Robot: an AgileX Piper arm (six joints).
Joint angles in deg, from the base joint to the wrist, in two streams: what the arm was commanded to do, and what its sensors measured. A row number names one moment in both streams.
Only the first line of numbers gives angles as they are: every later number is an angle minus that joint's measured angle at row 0.
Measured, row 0:
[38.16, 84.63, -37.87, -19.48, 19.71, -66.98]
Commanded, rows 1 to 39:
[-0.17, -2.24, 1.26, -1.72, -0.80, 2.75]
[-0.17, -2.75, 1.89, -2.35, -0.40, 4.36]
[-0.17, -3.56, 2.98, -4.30, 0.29, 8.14]
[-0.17, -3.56, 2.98, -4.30, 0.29, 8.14]
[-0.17, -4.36, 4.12, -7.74, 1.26, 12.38]
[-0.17, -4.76, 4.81, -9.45, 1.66, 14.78]
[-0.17, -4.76, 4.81, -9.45, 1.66, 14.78]
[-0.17, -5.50, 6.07, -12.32, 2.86, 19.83]
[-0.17, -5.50, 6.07, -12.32, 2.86, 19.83]
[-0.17, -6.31, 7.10, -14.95, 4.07, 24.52]
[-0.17, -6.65, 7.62, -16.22, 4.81, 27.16]
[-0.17, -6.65, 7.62, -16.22, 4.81, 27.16]
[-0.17, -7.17, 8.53, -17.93, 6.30, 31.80]
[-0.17, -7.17, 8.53, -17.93, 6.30, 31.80]
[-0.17, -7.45, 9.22, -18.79, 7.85, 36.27]
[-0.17, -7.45, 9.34, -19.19, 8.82, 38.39]
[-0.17, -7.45, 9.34, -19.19, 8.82, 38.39]
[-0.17, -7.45, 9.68, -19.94, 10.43, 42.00]
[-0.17, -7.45, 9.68, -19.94, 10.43, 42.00]
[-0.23, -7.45, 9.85, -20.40, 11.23, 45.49]
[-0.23, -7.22, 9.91, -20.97, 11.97, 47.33]
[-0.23, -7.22, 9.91, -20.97, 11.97, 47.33]
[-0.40, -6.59, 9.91, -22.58, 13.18, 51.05]
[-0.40, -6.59, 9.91, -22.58, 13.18, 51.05]
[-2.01, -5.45, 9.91, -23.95, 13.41, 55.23]
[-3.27, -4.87, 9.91, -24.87, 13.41, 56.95]
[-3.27, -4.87, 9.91, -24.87, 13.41, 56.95]
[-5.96, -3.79, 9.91, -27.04, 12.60, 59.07]
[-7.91, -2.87, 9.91, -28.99, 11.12, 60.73]
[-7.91, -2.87, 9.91, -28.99, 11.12, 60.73]
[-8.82, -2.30, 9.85, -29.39, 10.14, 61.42]
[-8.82, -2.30, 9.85, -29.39, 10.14, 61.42]
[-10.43, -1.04, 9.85, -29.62, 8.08, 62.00]
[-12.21, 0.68, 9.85, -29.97, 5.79, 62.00]
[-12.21, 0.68, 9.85, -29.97, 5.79, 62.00]
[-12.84, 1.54, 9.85, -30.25, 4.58, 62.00]
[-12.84, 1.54, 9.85, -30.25, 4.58, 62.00]
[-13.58, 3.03, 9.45, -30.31, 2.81, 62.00]
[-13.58, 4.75, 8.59, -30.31, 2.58, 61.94]
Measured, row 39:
[-13.01, 3.32, 9.85, -28.08, 4.07, 61.65]
